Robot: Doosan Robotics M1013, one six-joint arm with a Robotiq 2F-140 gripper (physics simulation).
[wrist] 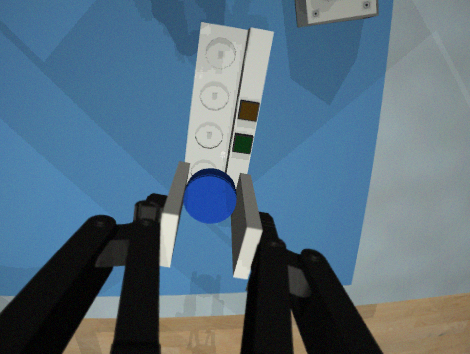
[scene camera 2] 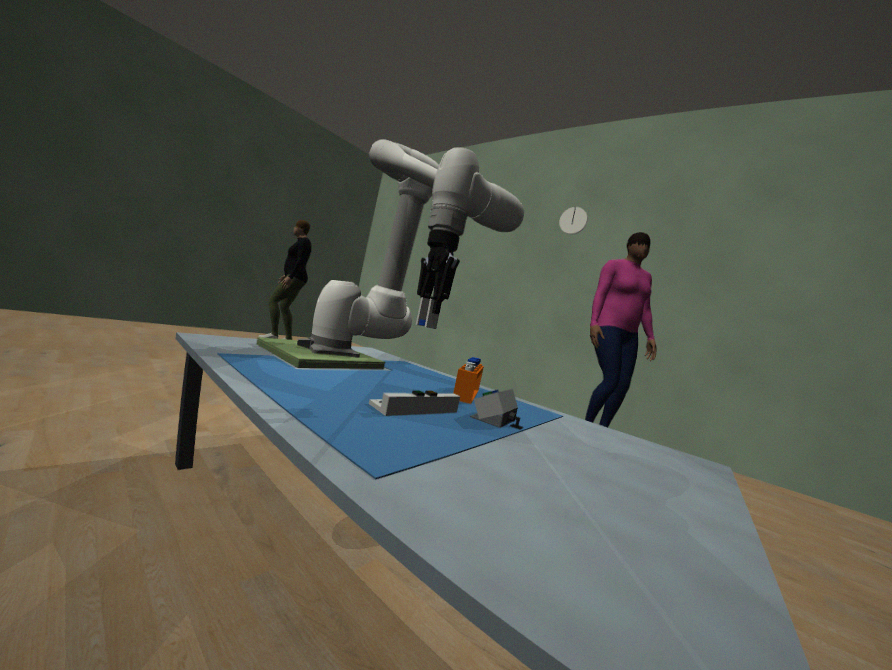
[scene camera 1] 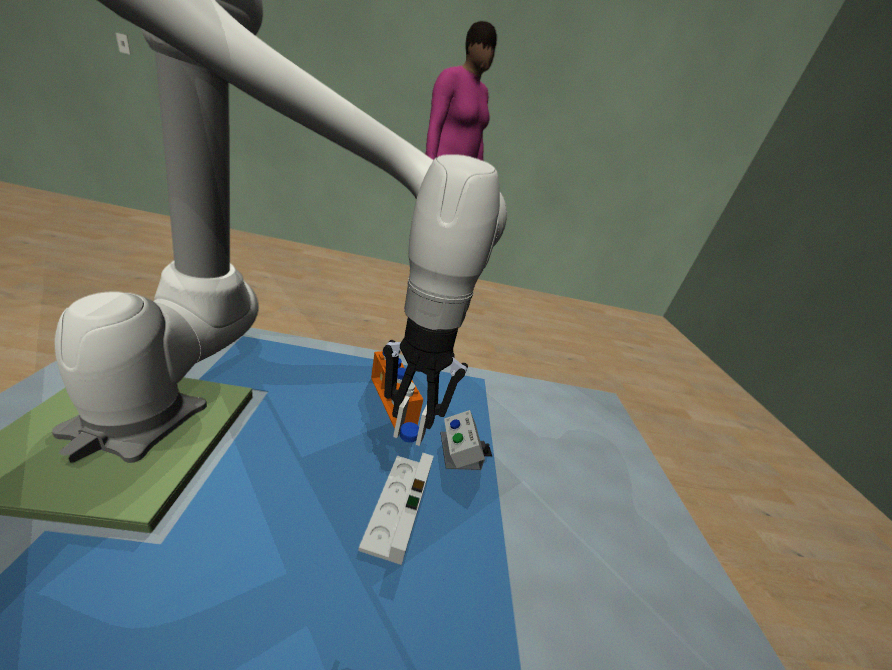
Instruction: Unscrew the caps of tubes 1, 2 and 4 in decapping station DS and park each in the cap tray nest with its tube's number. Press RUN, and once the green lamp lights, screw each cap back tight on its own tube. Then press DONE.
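Where they show: gripper, fingertip midpoint: [wrist: 211,187] [scene camera 2: 425,326] [scene camera 1: 409,435]; arm's base, origin of the base link: [scene camera 2: 329,350] [scene camera 1: 137,418].
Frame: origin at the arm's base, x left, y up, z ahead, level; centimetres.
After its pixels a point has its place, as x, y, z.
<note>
My gripper [scene camera 1: 408,432] @(0.9, 18.2, 57.2) [scene camera 2: 427,322] @(0.9, 18.2, 57.2) [wrist: 211,187] @(0.9, 18.2, 57.2) is shut on a blue cap [scene camera 1: 409,432] @(0.0, 19.9, 57.3) [scene camera 2: 421,322] @(-0.9, 19.1, 57.6) [wrist: 210,199] @(0.8, 19.9, 57.2), raised well above the mat. The white cap tray [scene camera 1: 371,545] @(-8.0, -1.5, 56.0) [scene camera 2: 420,405] @(0.4, -0.3, 62.0) [wrist: 260,50] @(10.9, 1.9, 60.7) has four round nests, which look empty in scene camera 1; the cap partly hides the nearest one in the wrist view. The amber lamp [scene camera 1: 418,485] @(3.8, 2.7, 60.8) [wrist: 248,111] @(4.1, 2.7, 60.6) and green lamp [scene camera 1: 412,501] @(0.0, 2.7, 60.6) [wrist: 243,143] @(0.2, 2.7, 60.8) on its raised strip look dark. The orange decapping station [scene camera 1: 410,411] @(23.0, 3.5, 53.0) [scene camera 2: 466,387] @(23.3, 2.0, 53.4) holds tubes, some with blue caps, partly hidden by the fingers. Tube numbers are not readable.
A grey button box [scene camera 1: 463,455] @(15.7, 2.2, 68.3) [scene camera 2: 496,408] @(16.8, 1.8, 71.5) [wrist: 340,11] @(16.3, 4.0, 67.9) with a blue button [scene camera 1: 455,424] @(22.3, 4.4, 64.6) and a green button [scene camera 1: 457,437] @(18.4, 4.3, 65.9) stands right of the station in scene camera 1. The arm's base stands on a green plate [scene camera 1: 79,497] @(-17.0, 0.0, 7.3) [scene camera 2: 288,353] @(-18.6, 0.0, 12.9). People stand beyond the table.
</note>
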